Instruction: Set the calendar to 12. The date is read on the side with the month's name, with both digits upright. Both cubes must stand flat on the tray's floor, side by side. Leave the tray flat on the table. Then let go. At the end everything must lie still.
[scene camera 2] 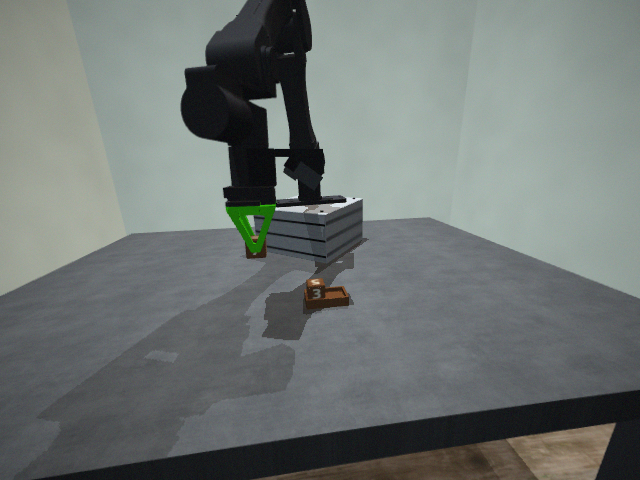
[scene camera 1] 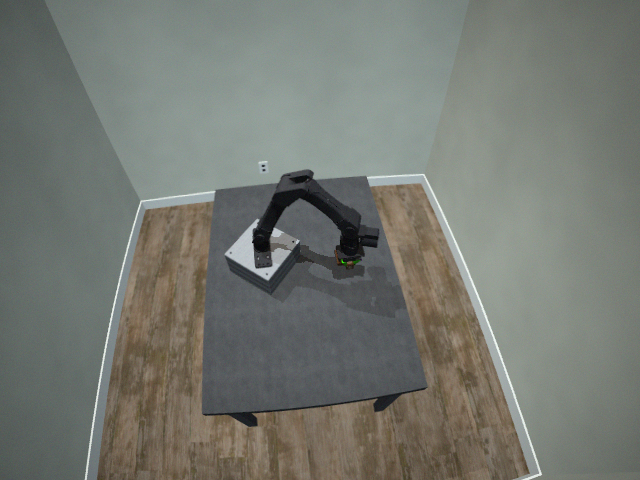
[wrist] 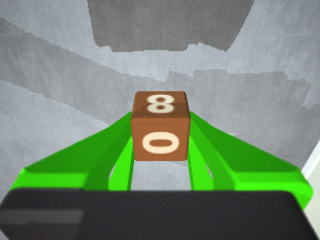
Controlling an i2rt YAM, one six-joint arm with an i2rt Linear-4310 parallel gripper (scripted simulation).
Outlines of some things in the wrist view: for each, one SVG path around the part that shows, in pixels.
My gripper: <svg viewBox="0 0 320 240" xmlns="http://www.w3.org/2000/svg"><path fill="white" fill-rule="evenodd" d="M320 240L303 211L313 196L313 189L301 170L295 165L213 127L192 111L190 111L191 126L187 157L191 190L131 190L134 150L130 121L132 112L129 112L108 128L25 167L0 204L0 230L8 240Z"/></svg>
A brown cube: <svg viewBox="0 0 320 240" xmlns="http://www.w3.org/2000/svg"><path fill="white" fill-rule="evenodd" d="M138 91L135 94L130 120L134 159L136 161L186 161L191 126L186 93L184 91Z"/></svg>
